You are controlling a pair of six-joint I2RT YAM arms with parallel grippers.
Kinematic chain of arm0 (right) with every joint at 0, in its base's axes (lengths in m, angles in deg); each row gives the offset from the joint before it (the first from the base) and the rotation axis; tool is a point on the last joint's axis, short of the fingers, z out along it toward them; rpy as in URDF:
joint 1: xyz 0 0 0.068 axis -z
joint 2: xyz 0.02 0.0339 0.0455 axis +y
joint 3: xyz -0.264 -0.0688 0 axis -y
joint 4: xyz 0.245 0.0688 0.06 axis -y
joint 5: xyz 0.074 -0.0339 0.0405 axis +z
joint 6: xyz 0.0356 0 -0.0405 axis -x
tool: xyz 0 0 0 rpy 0 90 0
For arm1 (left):
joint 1: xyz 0 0 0.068 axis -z
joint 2: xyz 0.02 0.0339 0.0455 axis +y
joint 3: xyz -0.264 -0.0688 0 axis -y
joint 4: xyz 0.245 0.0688 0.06 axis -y
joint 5: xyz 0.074 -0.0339 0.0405 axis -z
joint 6: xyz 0.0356 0 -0.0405 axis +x
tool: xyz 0 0 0 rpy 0 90 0
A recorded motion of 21 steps. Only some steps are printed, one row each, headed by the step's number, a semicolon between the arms.
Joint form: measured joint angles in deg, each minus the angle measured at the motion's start. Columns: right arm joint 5, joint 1, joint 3, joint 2, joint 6, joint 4; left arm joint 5, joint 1, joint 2, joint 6, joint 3, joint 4.
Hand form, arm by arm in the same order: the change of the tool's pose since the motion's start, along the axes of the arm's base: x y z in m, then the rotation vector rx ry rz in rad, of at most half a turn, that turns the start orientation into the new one. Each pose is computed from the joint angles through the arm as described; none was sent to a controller.
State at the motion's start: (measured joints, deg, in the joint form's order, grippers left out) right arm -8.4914 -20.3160 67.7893 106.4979 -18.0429 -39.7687; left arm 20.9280 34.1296 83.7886 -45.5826 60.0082 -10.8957
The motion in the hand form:
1: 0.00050 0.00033 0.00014 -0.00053 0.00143 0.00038; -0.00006 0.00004 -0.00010 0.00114 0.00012 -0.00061
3: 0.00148 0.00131 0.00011 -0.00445 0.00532 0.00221; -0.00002 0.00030 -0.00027 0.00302 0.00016 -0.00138
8: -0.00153 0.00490 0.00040 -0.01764 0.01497 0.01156; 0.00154 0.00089 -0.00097 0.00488 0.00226 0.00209
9: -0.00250 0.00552 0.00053 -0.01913 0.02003 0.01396; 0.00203 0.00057 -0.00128 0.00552 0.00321 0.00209
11: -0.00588 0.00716 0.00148 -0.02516 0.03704 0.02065; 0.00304 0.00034 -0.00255 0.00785 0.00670 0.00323
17: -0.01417 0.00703 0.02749 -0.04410 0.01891 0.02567; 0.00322 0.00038 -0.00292 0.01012 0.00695 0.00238
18: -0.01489 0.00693 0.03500 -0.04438 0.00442 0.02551; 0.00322 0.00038 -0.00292 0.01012 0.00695 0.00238
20: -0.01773 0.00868 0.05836 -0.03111 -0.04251 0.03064; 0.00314 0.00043 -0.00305 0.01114 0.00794 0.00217
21: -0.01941 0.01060 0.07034 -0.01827 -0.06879 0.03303; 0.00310 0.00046 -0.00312 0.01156 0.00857 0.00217
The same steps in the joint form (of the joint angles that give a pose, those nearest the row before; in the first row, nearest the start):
1: 0.00 -0.02 0.22 0.13 0.00 -0.17; 0.00 0.00 0.00 0.07 0.00 -0.07
3: -0.13 -0.13 0.70 0.48 0.02 -0.59; 0.02 -0.04 0.00 0.20 0.00 -0.17
8: -0.68 -0.92 0.74 0.42 -0.13 -1.51; 0.04 -0.28 0.26 0.24 0.13 -0.22
9: -0.66 -1.07 0.74 0.37 -0.15 -1.86; 0.04 -0.28 0.42 0.24 0.22 -0.22
11: -0.63 -1.53 0.75 0.13 -0.24 -3.15; 0.04 -0.35 0.72 0.24 0.29 -0.22
17: -2.05 -2.19 2.05 -3.74 -0.35 -7.78; 0.04 -0.37 0.79 0.37 0.31 -0.31
18: -2.38 -2.25 2.62 -4.68 -0.35 -8.53; 0.04 -0.37 0.79 0.37 0.31 -0.31
20: -2.71 -2.75 4.55 -7.45 -0.44 -10.47; 0.04 -0.37 0.79 0.39 0.31 -0.39
21: -2.67 -3.17 5.64 -8.76 -0.70 -11.26; 0.04 -0.37 0.79 0.39 0.30 -0.44

